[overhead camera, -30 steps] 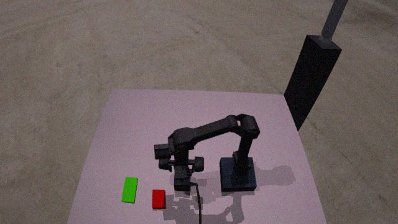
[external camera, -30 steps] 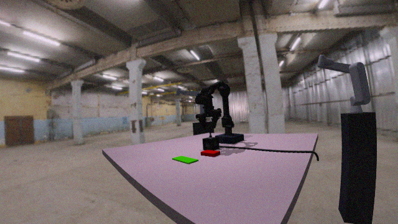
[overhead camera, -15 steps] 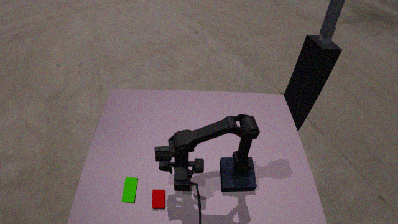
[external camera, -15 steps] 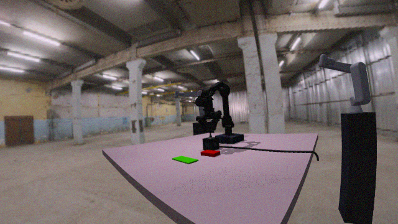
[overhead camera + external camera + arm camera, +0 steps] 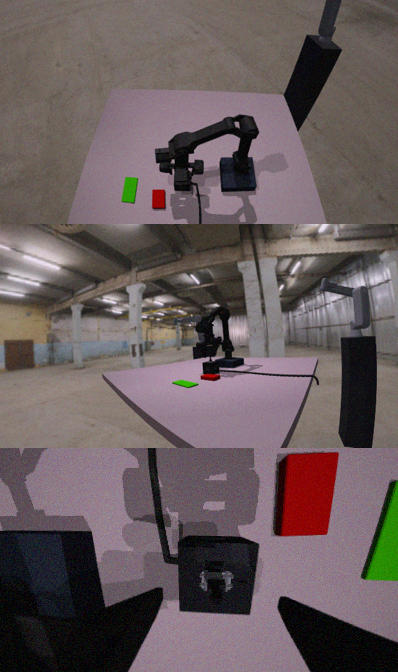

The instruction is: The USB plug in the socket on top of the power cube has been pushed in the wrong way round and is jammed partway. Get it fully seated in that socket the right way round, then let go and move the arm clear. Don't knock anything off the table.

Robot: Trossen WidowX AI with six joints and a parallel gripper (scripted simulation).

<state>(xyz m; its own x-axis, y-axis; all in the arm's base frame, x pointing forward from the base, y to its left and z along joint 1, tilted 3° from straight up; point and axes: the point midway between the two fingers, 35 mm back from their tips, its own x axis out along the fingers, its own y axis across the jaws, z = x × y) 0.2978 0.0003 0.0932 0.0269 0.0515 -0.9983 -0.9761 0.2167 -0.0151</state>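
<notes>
My gripper tip is 2 cm above the dark USB plug. From my gripper tip the other things lie so: metal-rimmed socket 4 cm below; then red pad 13 cm ahead, 10 cm below, 7 cm to the left; then green pad 27 cm ahead, 11 cm below.
</notes>
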